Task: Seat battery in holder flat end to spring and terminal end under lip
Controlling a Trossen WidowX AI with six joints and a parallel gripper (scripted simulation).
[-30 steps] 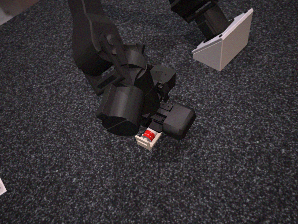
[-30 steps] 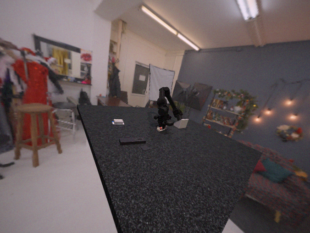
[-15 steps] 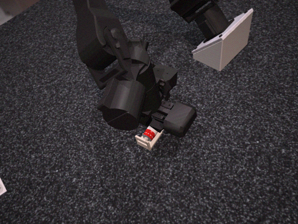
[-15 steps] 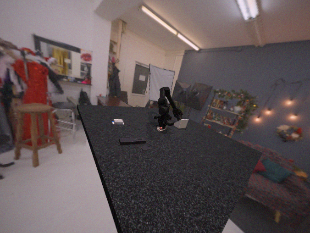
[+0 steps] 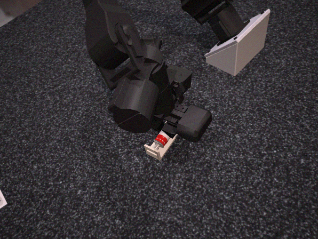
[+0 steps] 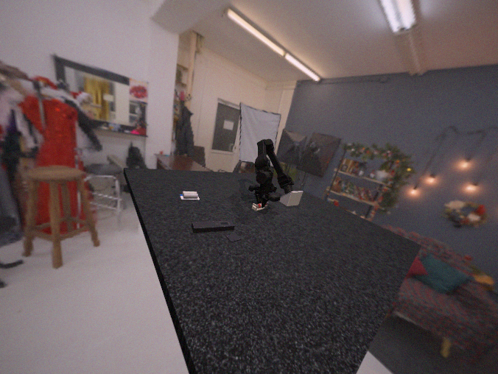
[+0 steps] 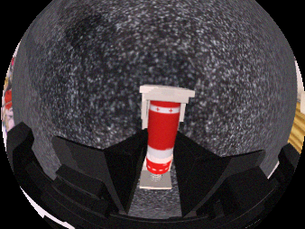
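Right now the battery is 1 cm above my gripper tip. Round my gripper tip: flat black box: 36 cm ahead, 6 cm to the left, 1 cm above; dark tile: 32 cm ahead, 15 cm to the left, 1 cm below; white object: 31 cm ahead, 23 cm to the right.
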